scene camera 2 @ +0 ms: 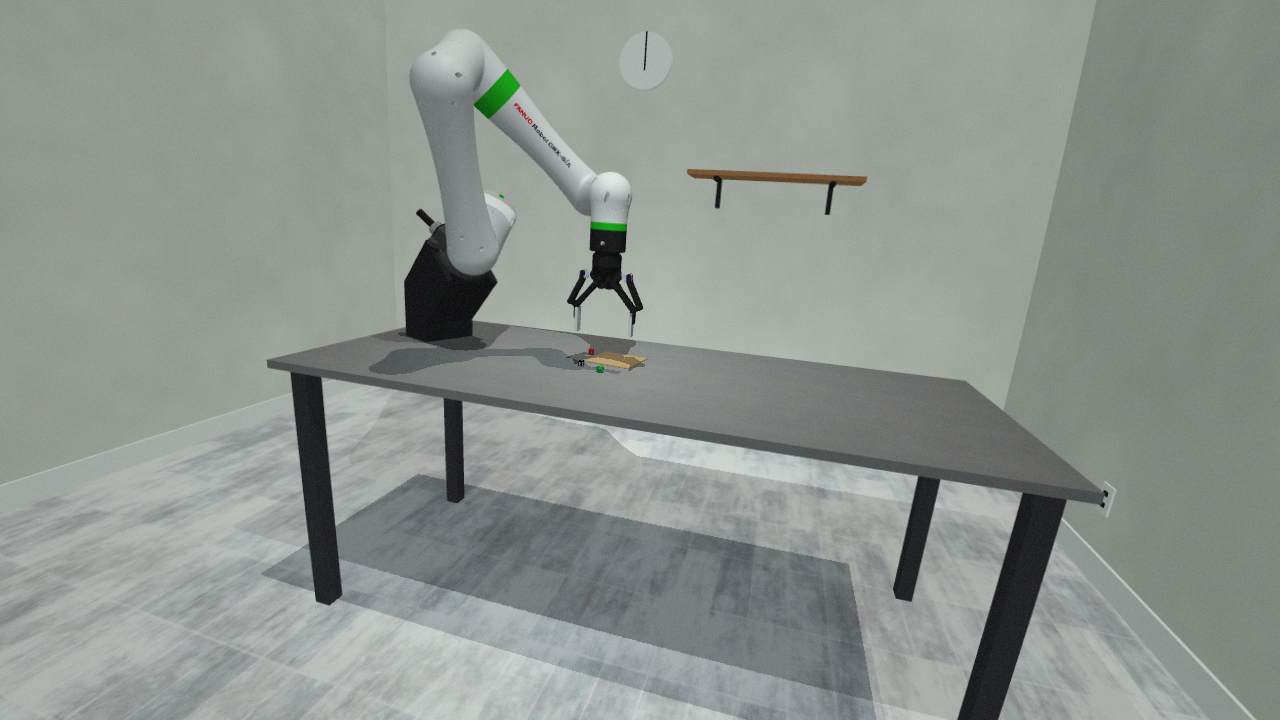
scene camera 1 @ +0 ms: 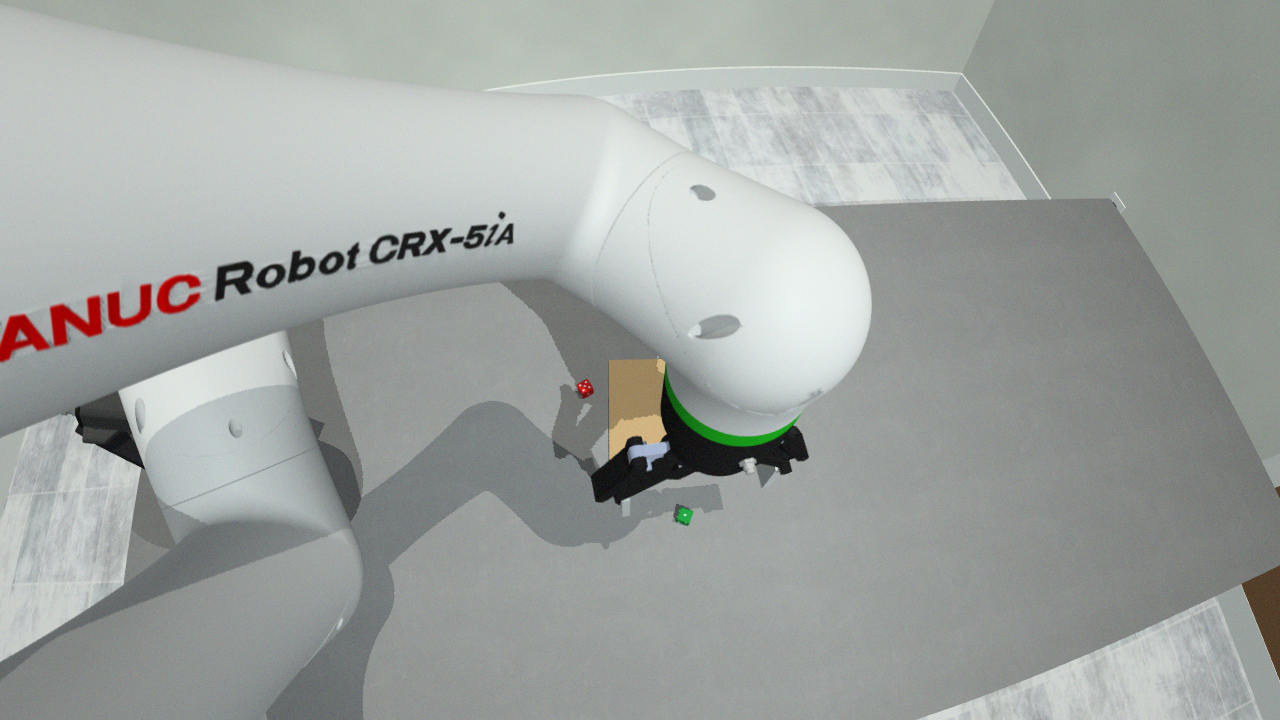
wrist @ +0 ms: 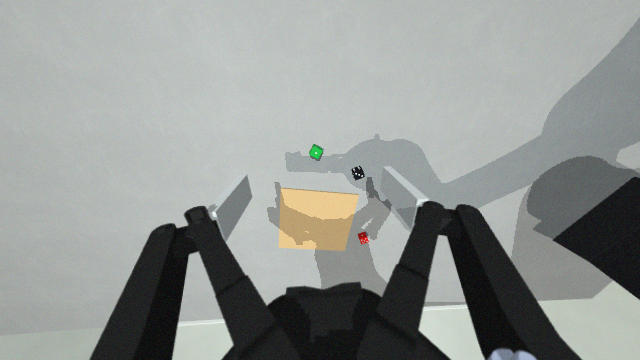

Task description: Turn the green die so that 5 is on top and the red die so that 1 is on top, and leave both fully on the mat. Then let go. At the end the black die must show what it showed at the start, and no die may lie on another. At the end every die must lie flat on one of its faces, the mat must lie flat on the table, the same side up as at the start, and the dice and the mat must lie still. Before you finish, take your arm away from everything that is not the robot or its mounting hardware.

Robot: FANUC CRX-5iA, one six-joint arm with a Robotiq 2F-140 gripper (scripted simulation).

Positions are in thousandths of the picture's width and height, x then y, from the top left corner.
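My gripper: scene camera 1 (543,681), scene camera 2 (471,463), wrist view (495,507).
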